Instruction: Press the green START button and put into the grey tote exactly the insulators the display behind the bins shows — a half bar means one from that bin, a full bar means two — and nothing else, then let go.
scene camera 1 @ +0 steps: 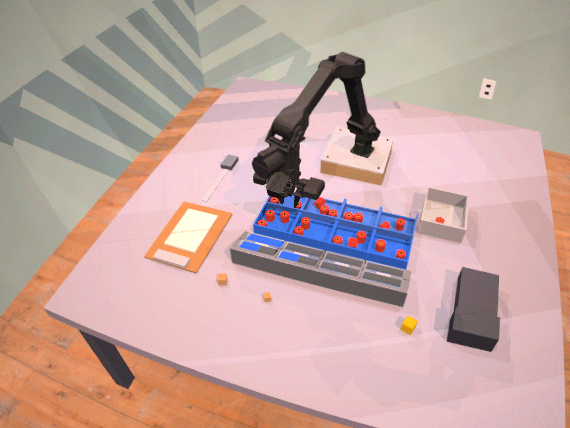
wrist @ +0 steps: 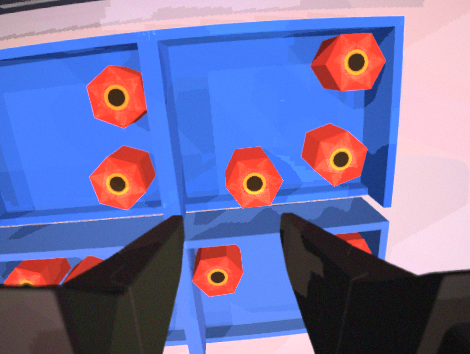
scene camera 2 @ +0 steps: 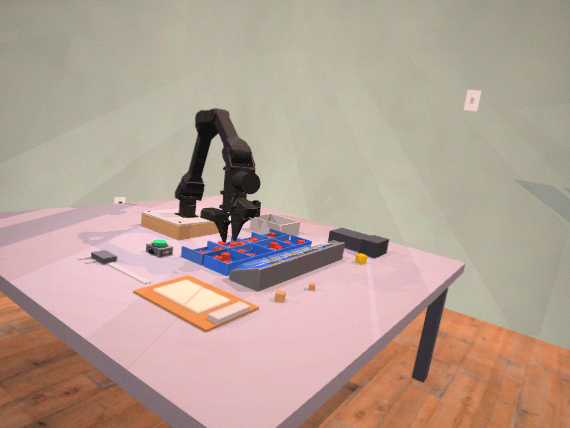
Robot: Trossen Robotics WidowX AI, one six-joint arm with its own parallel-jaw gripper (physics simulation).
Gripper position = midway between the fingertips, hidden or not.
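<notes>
Grey display bar (scene camera 1: pixel 320 277) seen; scene camera 2 shows that bar too, the bar (scene camera 2: pixel 257 279), together with a grey tote (scene camera 2: pixel 263 224) and a dark box (scene camera 2: pixel 373 246). My gripper (scene camera 2: pixel 229 241) is visible there as well. Further sightings: my gripper (scene camera 1: pixel 288 205) and, from the wrist, the gripper (wrist: pixel 232 225).
</notes>
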